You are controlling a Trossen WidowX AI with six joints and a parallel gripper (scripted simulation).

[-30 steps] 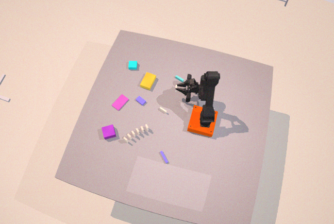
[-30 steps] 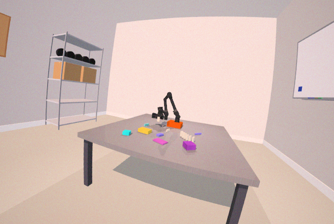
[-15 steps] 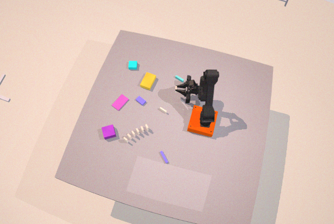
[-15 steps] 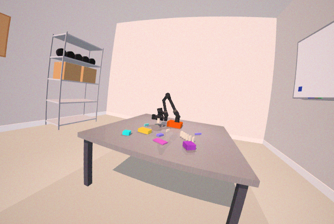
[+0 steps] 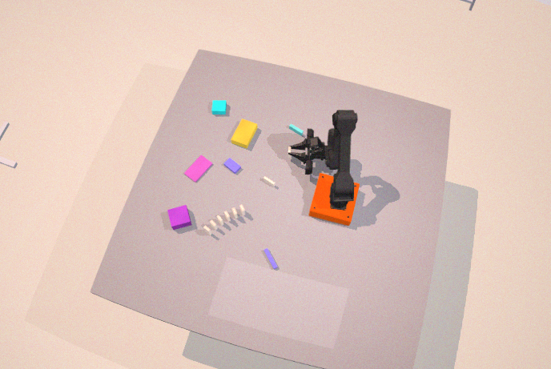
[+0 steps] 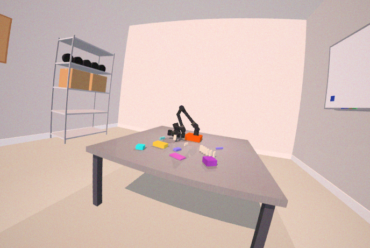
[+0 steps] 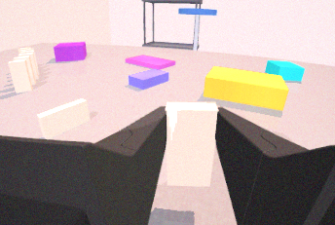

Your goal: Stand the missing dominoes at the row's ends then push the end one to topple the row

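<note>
The cyan bar is 20 mm behind my gripper tip, 140 mm to the right of it and 50 mm below it. Also, from my gripper tip: yellow block (200 mm ahead, 90 mm to the right, 50 mm below); then magenta slab (370 mm ahead, 100 mm to the left, 60 mm below); then cyan block (330 mm ahead, 210 mm to the right, 50 mm below).
</note>
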